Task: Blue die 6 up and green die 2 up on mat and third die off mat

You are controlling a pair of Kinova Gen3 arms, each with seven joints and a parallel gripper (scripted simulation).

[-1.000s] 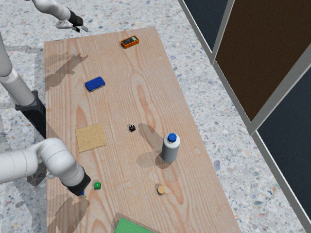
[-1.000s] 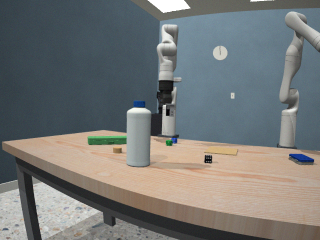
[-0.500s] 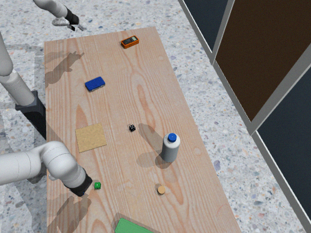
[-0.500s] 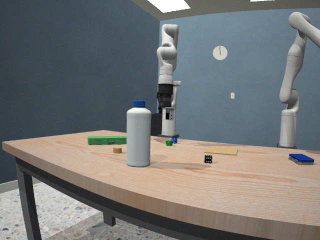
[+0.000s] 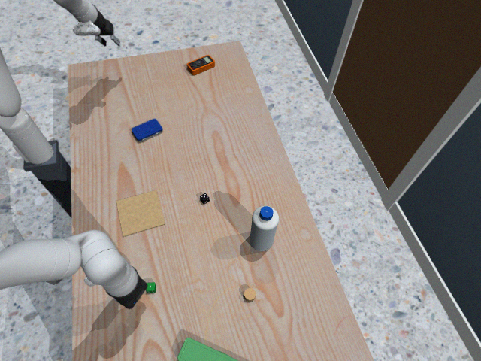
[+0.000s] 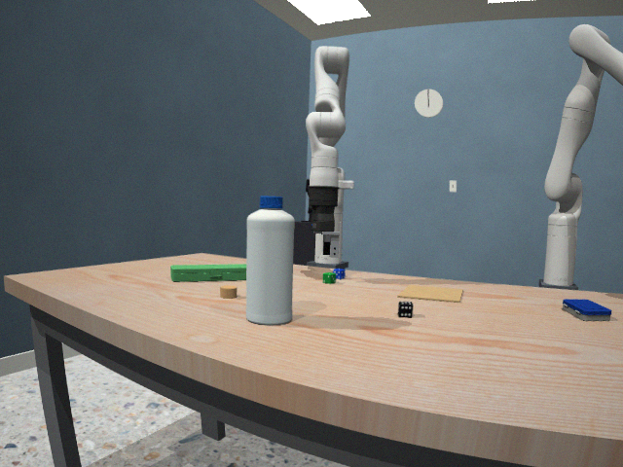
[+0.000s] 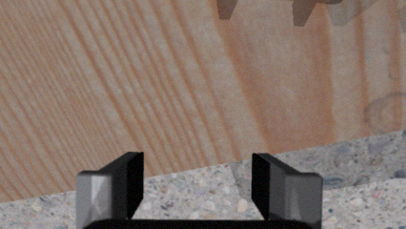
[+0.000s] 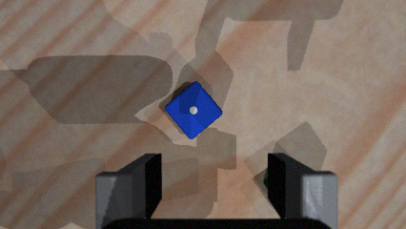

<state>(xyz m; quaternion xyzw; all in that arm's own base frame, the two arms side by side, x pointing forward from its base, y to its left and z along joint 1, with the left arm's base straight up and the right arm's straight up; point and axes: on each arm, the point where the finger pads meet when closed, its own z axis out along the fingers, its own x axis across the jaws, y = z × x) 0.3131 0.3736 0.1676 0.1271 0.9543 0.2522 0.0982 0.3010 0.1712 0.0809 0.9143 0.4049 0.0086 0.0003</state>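
Observation:
Now: right hand 30 mm past the blue die, 10 mm to the right of it and 70 mm above it. From my right hand the other things lie so: green case: 210 mm ahead, 230 mm to the right, 70 mm below; green die: 50 mm ahead, 20 mm to the left, 70 mm below; tan mat: 30 mm ahead, 290 mm to the left, 80 mm below.

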